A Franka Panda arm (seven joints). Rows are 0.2 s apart.
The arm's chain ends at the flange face. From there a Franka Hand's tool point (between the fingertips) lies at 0.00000 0.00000 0.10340 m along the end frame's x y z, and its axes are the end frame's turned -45 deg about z.
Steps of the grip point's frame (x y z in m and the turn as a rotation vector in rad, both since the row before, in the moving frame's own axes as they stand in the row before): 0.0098, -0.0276, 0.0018, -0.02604, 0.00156, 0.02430; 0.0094, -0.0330, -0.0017, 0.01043, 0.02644, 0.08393
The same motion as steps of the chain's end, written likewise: -0.0146, -0.0283, 0.0018, -0.01731, 0.01952, 0.02430; -0.0180, -0.0273, -0.0017, 0.02607, 0.01132, 0.08393
